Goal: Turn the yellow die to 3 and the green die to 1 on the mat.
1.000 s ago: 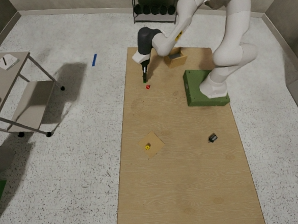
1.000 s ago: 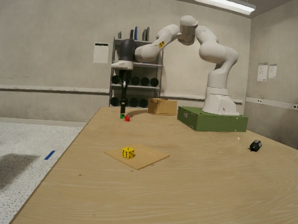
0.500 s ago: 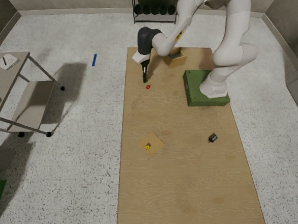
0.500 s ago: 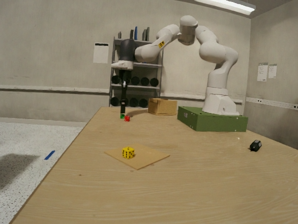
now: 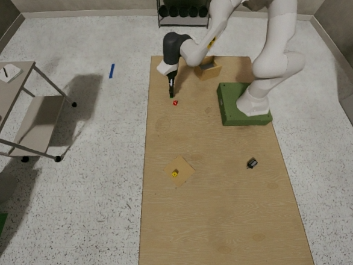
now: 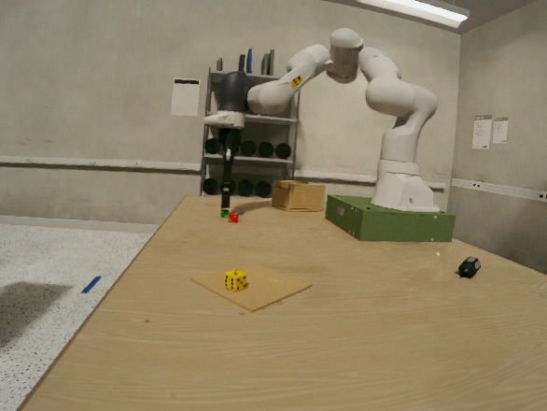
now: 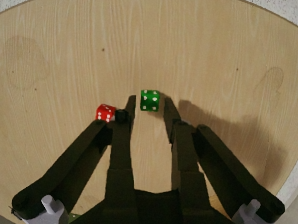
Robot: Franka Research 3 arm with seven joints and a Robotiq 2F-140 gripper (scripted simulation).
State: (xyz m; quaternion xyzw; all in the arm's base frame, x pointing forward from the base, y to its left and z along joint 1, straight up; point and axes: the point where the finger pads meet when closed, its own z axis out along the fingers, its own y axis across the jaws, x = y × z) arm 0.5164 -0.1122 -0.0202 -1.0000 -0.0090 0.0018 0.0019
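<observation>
Now: the green die 5 cm below my hand. Round my hand: wooden box (28 cm behind, 25 cm to the right, 2 cm below); then tan mat (6 cm behind, 55 cm to the left, 6 cm below); then red die (3 cm behind, 6 cm to the left, 5 cm below).
</observation>
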